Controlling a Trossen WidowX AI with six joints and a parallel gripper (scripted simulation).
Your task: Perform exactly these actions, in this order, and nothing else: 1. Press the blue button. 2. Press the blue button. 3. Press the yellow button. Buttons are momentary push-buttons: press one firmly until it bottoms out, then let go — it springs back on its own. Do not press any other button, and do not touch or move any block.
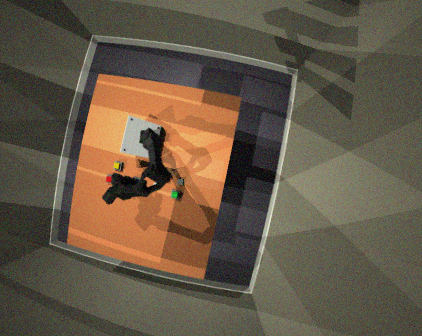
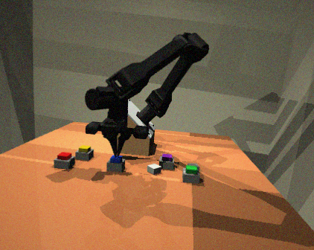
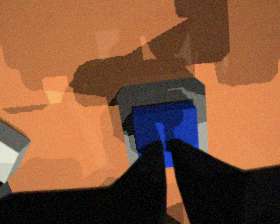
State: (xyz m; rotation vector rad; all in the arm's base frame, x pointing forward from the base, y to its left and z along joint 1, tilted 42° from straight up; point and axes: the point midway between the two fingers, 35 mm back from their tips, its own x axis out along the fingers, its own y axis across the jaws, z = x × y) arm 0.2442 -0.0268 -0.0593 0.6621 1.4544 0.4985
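Right now the blue button is 1 cm below my gripper tip. Round my gripper tip: small white block: 12 cm to the left, 3 cm below; red button: 1 cm ahead, 16 cm to the right, 1 cm below; yellow button: 7 cm behind, 12 cm to the right, 1 cm below.
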